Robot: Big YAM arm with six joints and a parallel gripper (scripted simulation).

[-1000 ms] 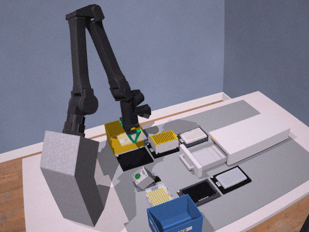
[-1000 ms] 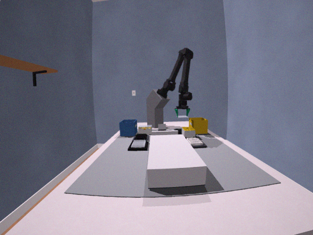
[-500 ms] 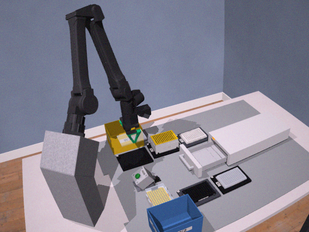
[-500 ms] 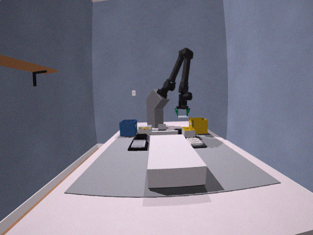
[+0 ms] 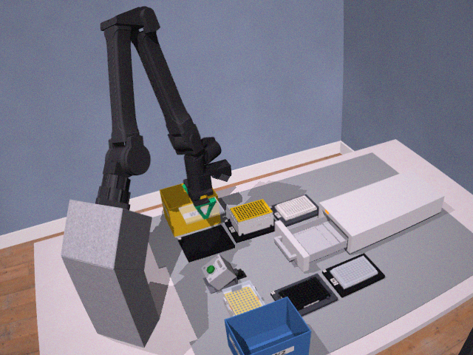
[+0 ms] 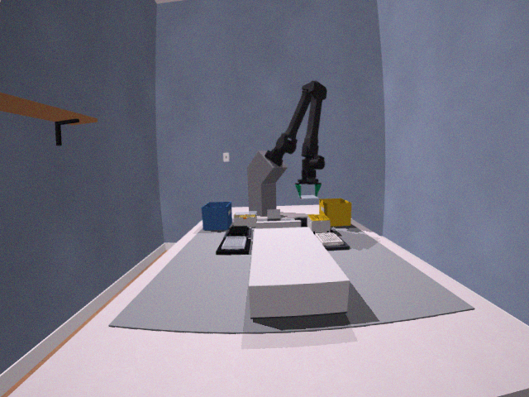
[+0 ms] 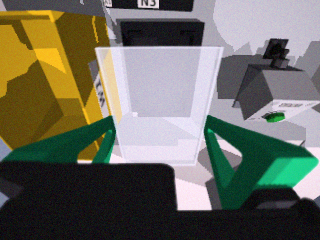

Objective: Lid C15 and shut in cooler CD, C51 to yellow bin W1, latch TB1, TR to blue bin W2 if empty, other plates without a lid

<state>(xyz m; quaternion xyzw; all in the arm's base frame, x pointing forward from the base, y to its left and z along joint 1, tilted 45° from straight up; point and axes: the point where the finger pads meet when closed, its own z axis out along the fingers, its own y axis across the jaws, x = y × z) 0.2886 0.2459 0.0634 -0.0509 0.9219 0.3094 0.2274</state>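
The black plate is 260 mm ahead of my hand, 310 mm to the right of it and 130 mm below it. From my hand the other things lie so: yellow bin W1 (40 mm behind, 140 mm to the left, 110 mm below); clear plate lid (right at my hand); tip rack TR (160 mm ahead, 50 mm to the left, 100 mm below).
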